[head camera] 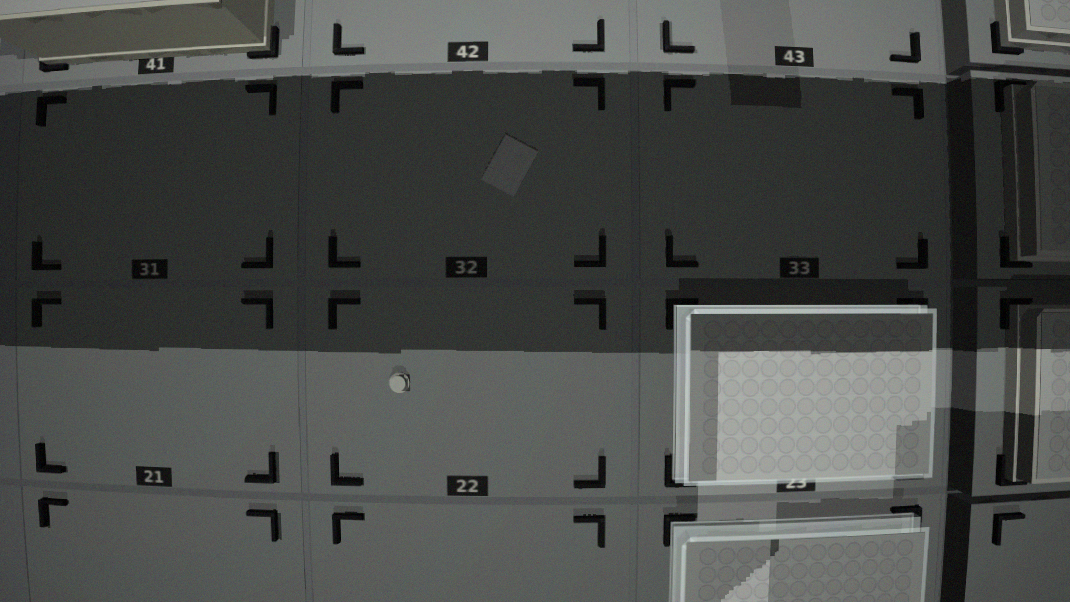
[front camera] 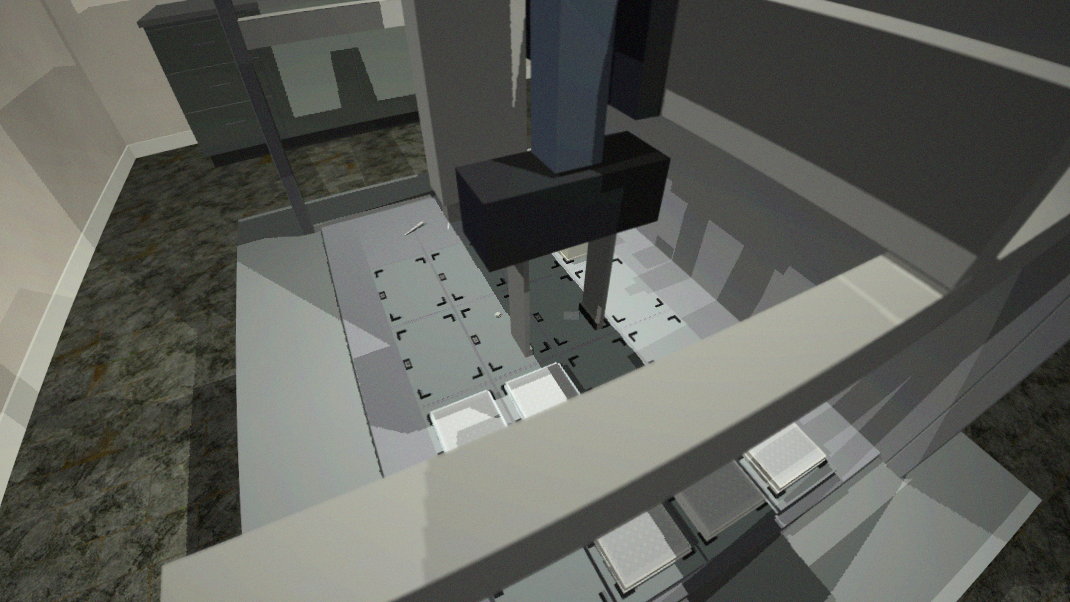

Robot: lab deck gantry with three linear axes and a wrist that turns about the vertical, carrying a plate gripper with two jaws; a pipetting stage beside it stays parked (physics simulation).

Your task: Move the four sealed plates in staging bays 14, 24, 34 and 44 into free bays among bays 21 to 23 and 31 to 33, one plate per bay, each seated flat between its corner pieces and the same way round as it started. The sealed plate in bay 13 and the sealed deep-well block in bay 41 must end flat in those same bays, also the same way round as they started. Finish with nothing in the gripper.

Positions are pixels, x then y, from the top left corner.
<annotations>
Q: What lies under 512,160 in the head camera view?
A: A small flat piece.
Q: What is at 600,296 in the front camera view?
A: My gripper.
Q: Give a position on a clear-rimmed sealed plate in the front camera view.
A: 534,392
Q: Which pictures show the clear-rimmed sealed plate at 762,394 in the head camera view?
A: The head camera view and the front camera view: all of them.
</annotations>
